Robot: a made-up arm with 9 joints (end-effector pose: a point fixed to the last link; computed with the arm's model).
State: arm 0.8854 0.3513 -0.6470 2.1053 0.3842 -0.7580 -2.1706 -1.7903 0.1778
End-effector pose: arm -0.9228 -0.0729 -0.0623 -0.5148 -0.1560 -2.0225
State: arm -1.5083 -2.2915 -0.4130 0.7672 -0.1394 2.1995 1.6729 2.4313 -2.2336
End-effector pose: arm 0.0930 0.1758 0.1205 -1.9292 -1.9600 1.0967
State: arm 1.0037 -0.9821 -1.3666 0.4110 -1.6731 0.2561 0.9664 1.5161 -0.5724
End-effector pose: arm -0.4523 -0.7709 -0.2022 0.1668 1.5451 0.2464
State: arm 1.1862 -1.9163 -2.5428 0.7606 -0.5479 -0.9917 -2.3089 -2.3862 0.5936
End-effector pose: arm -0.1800 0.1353 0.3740 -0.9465 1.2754 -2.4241
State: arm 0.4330 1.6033 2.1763 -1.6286 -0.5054 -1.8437 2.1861 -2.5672 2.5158
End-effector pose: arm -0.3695 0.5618 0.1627 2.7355 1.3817 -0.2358
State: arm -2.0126 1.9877 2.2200 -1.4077 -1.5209 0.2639 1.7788 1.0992 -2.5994
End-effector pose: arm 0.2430 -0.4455 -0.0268 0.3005 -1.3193 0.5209
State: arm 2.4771 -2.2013 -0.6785 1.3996 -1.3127 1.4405 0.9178 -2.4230 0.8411
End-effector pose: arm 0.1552 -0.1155 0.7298 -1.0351 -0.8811 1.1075
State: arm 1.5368 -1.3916 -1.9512 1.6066 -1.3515 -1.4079 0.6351 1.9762 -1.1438
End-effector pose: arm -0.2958 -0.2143 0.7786 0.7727 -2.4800 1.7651
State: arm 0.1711 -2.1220 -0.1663 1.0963 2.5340 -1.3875 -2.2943 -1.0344 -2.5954
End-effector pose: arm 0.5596 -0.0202 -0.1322 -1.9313 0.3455 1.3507
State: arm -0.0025 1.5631 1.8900 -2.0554 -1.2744 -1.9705 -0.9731 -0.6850 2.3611
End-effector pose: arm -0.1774 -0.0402 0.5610 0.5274 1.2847 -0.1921
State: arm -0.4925 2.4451 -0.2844 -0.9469 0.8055 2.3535 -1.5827 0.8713 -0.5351
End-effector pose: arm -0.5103 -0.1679 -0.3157 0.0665 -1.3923 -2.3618
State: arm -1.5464 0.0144 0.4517 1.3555 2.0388 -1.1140 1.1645 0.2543 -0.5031
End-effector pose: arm -0.0101 0.6054 0.4631 0.7854 -0.9508 1.3950
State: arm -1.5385 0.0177 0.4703 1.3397 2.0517 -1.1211 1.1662 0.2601 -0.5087
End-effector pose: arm -0.0091 0.6024 0.4599 0.8008 -0.9488 1.3879
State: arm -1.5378 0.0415 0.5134 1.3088 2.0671 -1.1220 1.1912 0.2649 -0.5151
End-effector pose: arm -0.0065 0.5788 0.4586 0.8736 -0.9498 1.3597
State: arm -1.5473 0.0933 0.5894 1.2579 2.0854 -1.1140 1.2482 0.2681 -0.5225
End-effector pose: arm -0.0006 0.5309 0.4541 1.0256 -0.9443 1.3019
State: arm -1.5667 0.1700 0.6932 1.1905 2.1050 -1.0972 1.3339 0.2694 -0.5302
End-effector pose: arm 0.0095 0.4712 0.4367 1.2469 -0.9107 1.2170
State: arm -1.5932 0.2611 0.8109 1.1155 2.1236 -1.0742 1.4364 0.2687 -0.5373
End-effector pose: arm 0.0194 0.4195 0.4021 1.5024 -0.8298 1.1175
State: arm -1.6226 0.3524 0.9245 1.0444 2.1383 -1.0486 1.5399 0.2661 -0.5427
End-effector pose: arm 0.0217 0.3885 0.3584 1.7455 -0.7043 1.0214
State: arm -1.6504 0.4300 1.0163 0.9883 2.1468 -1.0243 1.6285 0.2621 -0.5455
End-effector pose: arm 0.0140 0.3764 0.3193 1.9365 -0.5646 0.9462
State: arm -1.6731 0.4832 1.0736 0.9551 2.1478 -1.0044 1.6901 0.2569 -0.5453
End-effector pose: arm 0.0027 0.3737 0.2939 2.0565 -0.4536 0.9010
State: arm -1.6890 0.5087 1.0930 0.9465 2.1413 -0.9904 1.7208 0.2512 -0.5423
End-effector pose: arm -0.0044 0.3734 0.2832 2.1086 -0.3992 0.8850
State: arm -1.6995 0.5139 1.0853 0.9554 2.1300 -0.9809 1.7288 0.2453 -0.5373
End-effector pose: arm -0.0055 0.3730 0.2826 2.1158 -0.3935 0.8883
